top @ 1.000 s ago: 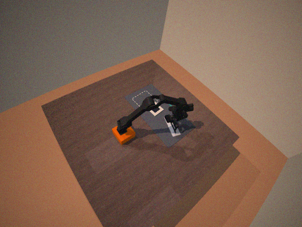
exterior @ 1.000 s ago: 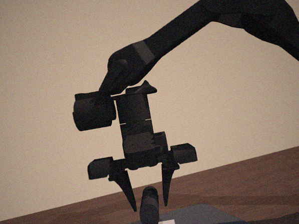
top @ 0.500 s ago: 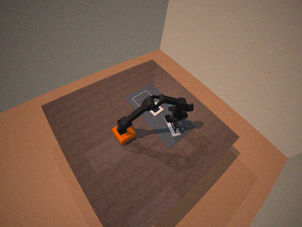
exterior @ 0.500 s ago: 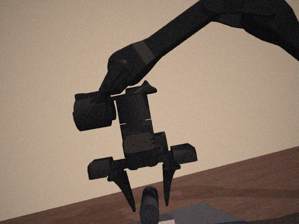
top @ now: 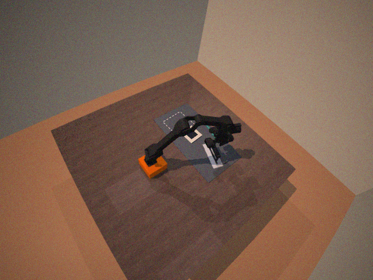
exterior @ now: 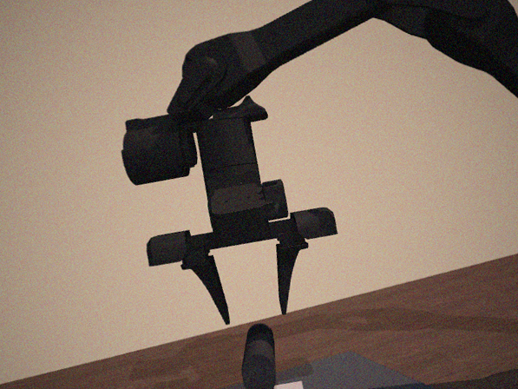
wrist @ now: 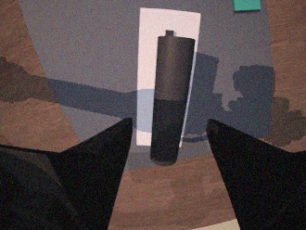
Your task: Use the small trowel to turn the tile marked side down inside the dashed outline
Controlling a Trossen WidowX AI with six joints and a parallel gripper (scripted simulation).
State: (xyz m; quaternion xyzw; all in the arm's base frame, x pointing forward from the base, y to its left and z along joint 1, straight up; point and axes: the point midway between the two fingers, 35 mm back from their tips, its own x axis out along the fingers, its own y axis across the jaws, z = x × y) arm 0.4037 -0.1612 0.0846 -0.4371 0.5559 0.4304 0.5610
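Right now the trowel is 10 mm ahead of my gripper tip, 20 mm to the left of it and 70 mm below it. Also, from my gripper tip: slim teal tool 130 mm ahead, 160 mm to the left, 100 mm below; grey mat 180 mm to the left, 130 mm below; cream tile 20 mm behind, 220 mm to the left, 100 mm below.
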